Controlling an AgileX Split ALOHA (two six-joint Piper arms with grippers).
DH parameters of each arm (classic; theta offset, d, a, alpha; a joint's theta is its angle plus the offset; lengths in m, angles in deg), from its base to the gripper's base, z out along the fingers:
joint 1: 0 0.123 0 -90
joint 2: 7.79 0 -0.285 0
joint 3: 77.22 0 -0.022 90
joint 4: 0 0.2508 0 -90
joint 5: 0 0 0.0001 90
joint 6: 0 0.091 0 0
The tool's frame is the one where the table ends.
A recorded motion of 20 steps. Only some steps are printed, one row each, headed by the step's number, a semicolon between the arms.
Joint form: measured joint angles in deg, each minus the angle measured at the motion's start. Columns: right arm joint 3, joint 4, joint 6, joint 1, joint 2, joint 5; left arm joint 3, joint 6, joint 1, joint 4, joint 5, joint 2.
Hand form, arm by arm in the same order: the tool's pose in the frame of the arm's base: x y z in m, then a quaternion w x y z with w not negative. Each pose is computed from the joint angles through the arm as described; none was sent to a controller.
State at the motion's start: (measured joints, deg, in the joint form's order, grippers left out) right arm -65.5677 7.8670 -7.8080 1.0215 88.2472 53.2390; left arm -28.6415 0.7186 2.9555 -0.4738 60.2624 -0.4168
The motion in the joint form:
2: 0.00 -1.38 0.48 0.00 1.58 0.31; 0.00 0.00 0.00 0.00 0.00 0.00
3: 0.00 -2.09 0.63 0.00 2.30 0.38; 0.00 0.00 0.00 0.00 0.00 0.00
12: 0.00 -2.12 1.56 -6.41 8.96 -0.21; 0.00 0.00 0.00 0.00 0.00 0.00
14: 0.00 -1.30 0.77 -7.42 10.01 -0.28; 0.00 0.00 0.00 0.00 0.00 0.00
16: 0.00 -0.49 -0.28 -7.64 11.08 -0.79; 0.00 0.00 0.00 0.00 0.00 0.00
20: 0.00 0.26 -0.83 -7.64 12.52 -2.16; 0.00 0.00 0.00 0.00 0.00 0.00
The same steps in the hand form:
2: 0.3085 0.0138 0.2570 0.15166 -0.04550 0.98650 0.04174; -0.0055 -0.0009 0.2779 0.52819 -0.01642 0.84887 0.01281
3: 0.3101 0.0129 0.2529 0.14455 -0.04693 0.98770 0.03671; -0.0055 -0.0009 0.2779 0.52819 -0.01642 0.84887 0.01281
12: 0.3234 -0.0232 0.2162 0.09369 0.01896 0.99486 0.03327; -0.0055 -0.0009 0.2779 0.52819 -0.01642 0.84887 0.01281
14: 0.3249 -0.0281 0.2104 0.08640 0.02511 0.99520 0.03853; -0.0055 -0.0009 0.2779 0.52819 -0.01642 0.84887 0.01281
16: 0.3273 -0.0286 0.2045 0.08266 0.02243 0.99537 0.04363; -0.0055 -0.0009 0.2779 0.52819 -0.01642 0.84887 0.01281
20: 0.3315 -0.0284 0.1967 0.08283 0.02267 0.99516 0.04778; -0.0055 -0.0009 0.2779 0.52819 -0.01642 0.84887 0.01281

